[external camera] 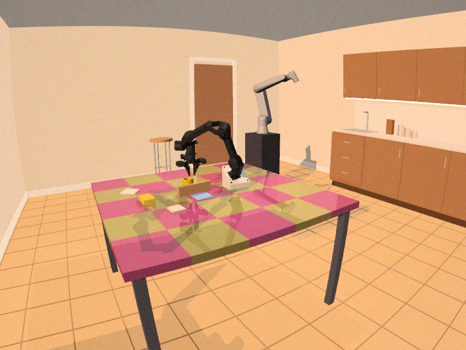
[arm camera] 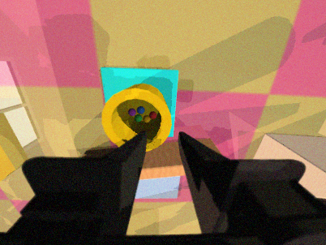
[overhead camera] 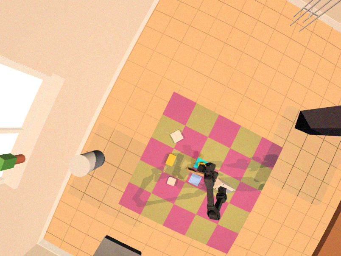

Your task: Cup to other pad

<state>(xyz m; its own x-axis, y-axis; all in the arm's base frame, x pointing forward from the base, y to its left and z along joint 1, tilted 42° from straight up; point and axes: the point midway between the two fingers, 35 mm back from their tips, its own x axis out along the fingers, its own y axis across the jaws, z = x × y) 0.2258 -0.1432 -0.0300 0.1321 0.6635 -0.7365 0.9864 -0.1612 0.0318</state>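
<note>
Now: the yellow cup 50 mm below my gripper tip, 20 mm ahead of it and 10 mm to the right of it. Round my gripper tip: green marble: 70 mm below, 30 mm ahead, 10 mm to the left; cyan pad: 100 mm below, 30 mm ahead, 10 mm to the right; purple marble: 70 mm below, 40 mm ahead.
</note>
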